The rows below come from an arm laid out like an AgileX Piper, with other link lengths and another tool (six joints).
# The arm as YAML. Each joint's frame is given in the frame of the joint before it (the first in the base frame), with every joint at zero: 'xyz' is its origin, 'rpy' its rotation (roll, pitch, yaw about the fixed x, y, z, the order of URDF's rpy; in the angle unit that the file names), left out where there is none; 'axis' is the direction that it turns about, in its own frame. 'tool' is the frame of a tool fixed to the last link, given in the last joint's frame.
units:
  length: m
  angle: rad
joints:
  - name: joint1
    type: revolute
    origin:
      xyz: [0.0, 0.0, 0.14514]
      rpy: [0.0, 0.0, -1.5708]
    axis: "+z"
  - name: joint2
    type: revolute
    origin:
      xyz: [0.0, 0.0, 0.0]
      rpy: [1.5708, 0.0, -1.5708]
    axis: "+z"
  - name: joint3
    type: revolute
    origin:
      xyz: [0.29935, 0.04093, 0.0]
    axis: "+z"
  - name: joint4
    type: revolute
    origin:
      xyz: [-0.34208, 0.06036, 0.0]
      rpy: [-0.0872, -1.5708, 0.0]
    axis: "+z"
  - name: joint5
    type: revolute
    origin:
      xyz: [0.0, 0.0, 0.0]
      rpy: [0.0, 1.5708, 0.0]
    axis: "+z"
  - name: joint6
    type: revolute
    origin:
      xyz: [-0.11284, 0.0, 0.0]
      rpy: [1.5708, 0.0, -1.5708]
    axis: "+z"
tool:
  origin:
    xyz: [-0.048, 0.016, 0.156]
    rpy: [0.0, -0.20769, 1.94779]
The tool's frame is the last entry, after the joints.
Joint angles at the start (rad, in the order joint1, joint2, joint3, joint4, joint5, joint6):
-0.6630, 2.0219, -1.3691, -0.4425, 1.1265, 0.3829
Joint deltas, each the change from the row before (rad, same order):
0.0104, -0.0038, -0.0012, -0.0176, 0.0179, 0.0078
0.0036, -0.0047, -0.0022, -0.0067, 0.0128, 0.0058
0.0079, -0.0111, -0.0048, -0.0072, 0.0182, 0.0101
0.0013, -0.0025, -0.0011, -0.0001, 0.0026, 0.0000
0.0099, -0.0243, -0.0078, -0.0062, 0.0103, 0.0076
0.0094, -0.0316, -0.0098, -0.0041, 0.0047, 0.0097
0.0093, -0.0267, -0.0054, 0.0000, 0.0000, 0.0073
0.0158, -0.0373, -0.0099, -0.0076, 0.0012, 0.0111
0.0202, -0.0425, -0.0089, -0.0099, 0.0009, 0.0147
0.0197, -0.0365, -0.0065, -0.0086, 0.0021, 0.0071
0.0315, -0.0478, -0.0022, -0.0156, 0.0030, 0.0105
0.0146, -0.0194, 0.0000, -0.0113, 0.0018, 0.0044
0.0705, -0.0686, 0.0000, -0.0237, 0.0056, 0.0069
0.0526, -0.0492, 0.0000, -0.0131, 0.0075, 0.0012
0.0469, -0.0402, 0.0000, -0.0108, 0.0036, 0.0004
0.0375, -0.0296, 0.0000, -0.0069, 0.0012, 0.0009
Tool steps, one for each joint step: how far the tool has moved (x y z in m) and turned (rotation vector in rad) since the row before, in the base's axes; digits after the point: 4 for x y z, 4 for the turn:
-0.0012, 0.0011, 0.0039, -0.0107, 0.0184, 0.0061
-0.0012, 0.0000, 0.0038, -0.0060, 0.0073, -0.0030
0.0006, 0.0006, 0.0081, -0.0114, 0.0037, -0.0046
0.0005, 0.0002, 0.0016, -0.0013, -0.0006, 0.0003
0.0057, -0.0009, 0.0157, -0.0222, -0.0161, 0.0020
0.0080, -0.0018, 0.0201, -0.0284, -0.0306, 0.0006
0.0073, 0.0003, 0.0159, -0.0205, -0.0287, 0.0027
0.0103, 0.0003, 0.0242, -0.0347, -0.0380, 0.0083
0.0109, 0.0023, 0.0273, -0.0387, -0.0429, 0.0101
0.0088, 0.0042, 0.0231, -0.0303, -0.0333, 0.0150
0.0104, 0.0089, 0.0282, -0.0388, -0.0376, 0.0249
0.0038, 0.0039, 0.0117, -0.0189, -0.0122, 0.0125
0.0194, 0.0260, 0.0391, -0.0506, -0.0495, 0.0661
0.0114, 0.0217, 0.0269, -0.0295, -0.0345, 0.0492
0.0093, 0.0200, 0.0220, -0.0234, -0.0311, 0.0455
0.0070, 0.0165, 0.0161, -0.0155, -0.0255, 0.0364

